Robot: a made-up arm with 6 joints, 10 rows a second.
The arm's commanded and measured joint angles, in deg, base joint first. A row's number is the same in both.
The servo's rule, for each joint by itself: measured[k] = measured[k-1] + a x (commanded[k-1-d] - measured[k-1]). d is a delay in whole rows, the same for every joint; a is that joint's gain. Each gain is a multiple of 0.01, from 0.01 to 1. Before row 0 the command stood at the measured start. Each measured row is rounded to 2 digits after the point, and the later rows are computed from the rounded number. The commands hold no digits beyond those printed.
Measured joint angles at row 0: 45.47, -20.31, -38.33, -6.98, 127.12, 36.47
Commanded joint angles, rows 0 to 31: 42.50, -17.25, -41.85, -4.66, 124.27, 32.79; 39.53, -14.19, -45.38, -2.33, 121.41, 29.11; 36.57, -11.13, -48.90, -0.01, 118.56, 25.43; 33.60, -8.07, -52.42, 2.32, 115.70, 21.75; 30.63, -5.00, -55.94, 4.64, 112.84, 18.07; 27.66, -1.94, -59.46, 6.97, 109.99, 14.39; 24.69, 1.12, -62.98, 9.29, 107.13, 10.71; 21.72, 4.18, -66.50, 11.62, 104.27, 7.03; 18.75, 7.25, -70.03, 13.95, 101.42, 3.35; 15.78, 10.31, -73.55, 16.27, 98.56, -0.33; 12.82, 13.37, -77.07, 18.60, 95.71, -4.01; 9.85, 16.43, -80.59, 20.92, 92.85, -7.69; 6.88, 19.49, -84.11, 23.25, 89.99, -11.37; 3.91, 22.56, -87.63, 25.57, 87.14, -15.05; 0.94, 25.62, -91.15, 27.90, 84.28, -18.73; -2.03, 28.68, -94.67, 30.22, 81.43, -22.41; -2.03, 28.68, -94.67, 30.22, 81.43, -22.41; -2.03, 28.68, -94.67, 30.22, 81.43, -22.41; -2.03, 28.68, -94.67, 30.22, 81.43, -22.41; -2.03, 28.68, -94.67, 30.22, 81.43, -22.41; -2.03, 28.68, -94.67, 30.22, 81.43, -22.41; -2.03, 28.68, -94.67, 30.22, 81.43, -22.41; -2.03, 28.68, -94.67, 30.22, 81.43, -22.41; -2.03, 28.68, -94.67, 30.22, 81.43, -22.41; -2.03, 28.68, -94.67, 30.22, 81.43, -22.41; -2.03, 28.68, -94.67, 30.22, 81.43, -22.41; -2.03, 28.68, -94.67, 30.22, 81.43, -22.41; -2.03, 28.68, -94.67, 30.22, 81.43, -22.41; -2.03, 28.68, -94.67, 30.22, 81.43, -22.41; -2.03, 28.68, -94.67, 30.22, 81.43, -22.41; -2.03, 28.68, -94.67, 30.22, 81.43, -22.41; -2.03, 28.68, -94.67, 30.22, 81.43, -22.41
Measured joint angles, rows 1 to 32: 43.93, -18.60, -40.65, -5.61, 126.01, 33.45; 41.64, -16.13, -43.77, -3.67, 124.22, 29.89; 39.00, -13.33, -47.16, -1.51, 122.01, 26.23; 36.19, -10.38, -50.63, 0.75, 119.55, 22.56; 33.30, -7.37, -54.13, 3.05, 116.93, 18.88; 30.37, -4.33, -57.65, 5.36, 114.22, 15.20; 27.42, -1.28, -61.17, 7.68, 111.45, 11.52; 24.46, 1.78, -64.69, 10.00, 108.65, 7.84; 21.49, 4.84, -68.21, 12.33, 105.83, 4.16; 18.52, 7.90, -71.73, 14.65, 102.99, 0.48; 15.56, 10.96, -75.25, 16.98, 100.15, -3.20; 12.59, 14.02, -78.77, 19.30, 97.30, -6.88; 9.62, 17.08, -82.29, 21.63, 94.45, -10.56; 6.65, 20.15, -85.81, 23.95, 91.60, -14.24; 3.68, 23.21, -89.33, 26.28, 88.75, -17.92; 0.71, 26.27, -92.85, 28.60, 85.90, -21.60; -0.71, 27.62, -94.05, 29.56, 84.16, -22.26; -1.40, 28.21, -94.46, 29.95, 83.10, -22.38; -1.73, 28.47, -94.60, 30.11, 82.45, -22.40; -1.89, 28.59, -94.65, 30.17, 82.05, -22.41; -1.96, 28.64, -94.66, 30.20, 81.81, -22.41; -2.00, 28.66, -94.67, 30.21, 81.66, -22.41; -2.02, 28.67, -94.67, 30.22, 81.57, -22.41; -2.03, 28.68, -94.67, 30.22, 81.52, -22.41; -2.03, 28.68, -94.67, 30.22, 81.48, -22.41; -2.03, 28.68, -94.67, 30.22, 81.46, -22.41; -2.03, 28.68, -94.67, 30.22, 81.45, -22.41; -2.03, 28.68, -94.67, 30.22, 81.44, -22.41; -2.03, 28.68, -94.67, 30.22, 81.44, -22.41; -2.03, 28.68, -94.67, 30.22, 81.44, -22.41; -2.03, 28.68, -94.67, 30.22, 81.44, -22.41; -2.03, 28.68, -94.67, 30.22, 81.44, -22.41
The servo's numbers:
d 0
a 0.52 0.56 0.66 0.59 0.39 0.82

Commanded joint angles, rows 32 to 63: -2.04, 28.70, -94.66, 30.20, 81.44, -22.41; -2.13, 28.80, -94.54, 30.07, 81.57, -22.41; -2.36, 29.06, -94.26, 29.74, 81.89, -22.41; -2.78, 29.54, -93.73, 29.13, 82.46, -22.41; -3.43, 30.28, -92.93, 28.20, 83.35, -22.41; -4.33, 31.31, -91.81, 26.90, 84.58, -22.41; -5.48, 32.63, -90.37, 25.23, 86.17, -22.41; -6.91, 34.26, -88.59, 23.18, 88.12, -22.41; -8.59, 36.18, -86.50, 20.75, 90.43, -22.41; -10.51, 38.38, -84.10, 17.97, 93.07, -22.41; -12.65, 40.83, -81.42, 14.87, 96.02, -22.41; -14.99, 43.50, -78.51, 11.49, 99.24, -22.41; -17.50, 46.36, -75.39, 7.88, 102.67, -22.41; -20.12, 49.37, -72.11, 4.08, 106.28, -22.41; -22.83, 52.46, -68.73, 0.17, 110.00, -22.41; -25.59, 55.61, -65.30, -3.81, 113.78, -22.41; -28.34, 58.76, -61.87, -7.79, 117.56, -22.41; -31.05, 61.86, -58.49, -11.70, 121.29, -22.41; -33.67, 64.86, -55.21, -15.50, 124.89, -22.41; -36.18, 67.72, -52.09, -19.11, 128.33, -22.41; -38.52, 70.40, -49.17, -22.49, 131.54, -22.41; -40.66, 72.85, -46.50, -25.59, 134.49, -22.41; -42.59, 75.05, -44.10, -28.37, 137.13, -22.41; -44.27, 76.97, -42.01, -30.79, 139.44, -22.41; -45.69, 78.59, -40.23, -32.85, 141.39, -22.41; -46.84, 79.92, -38.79, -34.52, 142.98, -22.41; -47.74, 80.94, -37.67, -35.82, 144.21, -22.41; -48.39, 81.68, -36.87, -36.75, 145.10, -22.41; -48.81, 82.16, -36.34, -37.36, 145.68, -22.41; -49.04, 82.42, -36.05, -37.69, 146.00, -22.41; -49.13, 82.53, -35.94, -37.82, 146.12, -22.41; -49.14, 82.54, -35.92, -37.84, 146.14, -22.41
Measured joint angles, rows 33 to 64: -2.04, 28.69, -94.66, 30.21, 81.44, -22.41; -2.09, 28.75, -94.58, 30.13, 81.49, -22.41; -2.23, 28.92, -94.37, 29.90, 81.65, -22.41; -2.52, 29.27, -93.95, 29.45, 81.97, -22.41; -2.99, 29.84, -93.28, 28.71, 82.51, -22.41; -3.69, 30.66, -92.31, 27.64, 83.32, -22.41; -4.62, 31.76, -91.03, 26.22, 84.43, -22.41; -5.81, 33.16, -89.42, 24.43, 85.87, -22.41; -7.26, 34.85, -87.49, 22.26, 87.65, -22.41; -8.95, 36.83, -85.25, 19.73, 89.76, -22.41; -10.87, 39.07, -82.72, 16.86, 92.20, -22.41; -13.01, 41.55, -79.94, 13.69, 94.95, -22.41; -15.34, 44.24, -76.94, 10.26, 97.96, -22.41; -17.83, 47.11, -73.75, 6.61, 101.20, -22.41; -20.43, 50.11, -70.44, 2.81, 104.63, -22.41; -23.11, 53.19, -67.05, -1.10, 108.20, -22.41; -25.83, 56.31, -63.63, -5.05, 111.85, -22.41; -28.54, 59.42, -60.24, -8.97, 115.53, -22.41; -31.21, 62.47, -56.92, -12.82, 119.18, -22.41; -33.79, 65.41, -53.73, -16.53, 122.75, -22.41; -36.25, 68.20, -50.72, -20.05, 126.18, -22.41; -38.54, 70.80, -47.93, -23.32, 129.42, -22.41; -40.65, 73.18, -45.40, -26.30, 132.43, -22.41; -42.53, 75.30, -43.16, -28.95, 135.16, -22.41; -44.17, 77.14, -41.23, -31.25, 137.59, -22.41; -45.56, 78.70, -39.62, -33.18, 139.69, -22.41; -46.69, 79.95, -38.33, -34.74, 141.45, -22.41; -47.57, 80.92, -37.37, -35.93, 142.87, -22.41; -48.21, 81.61, -36.69, -36.77, 143.97, -22.41; -48.64, 82.06, -36.27, -37.31, 144.76, -22.41; -48.89, 82.32, -36.05, -37.61, 145.29, -22.41; -49.02, 82.44, -35.96, -37.75, 145.62, -22.41
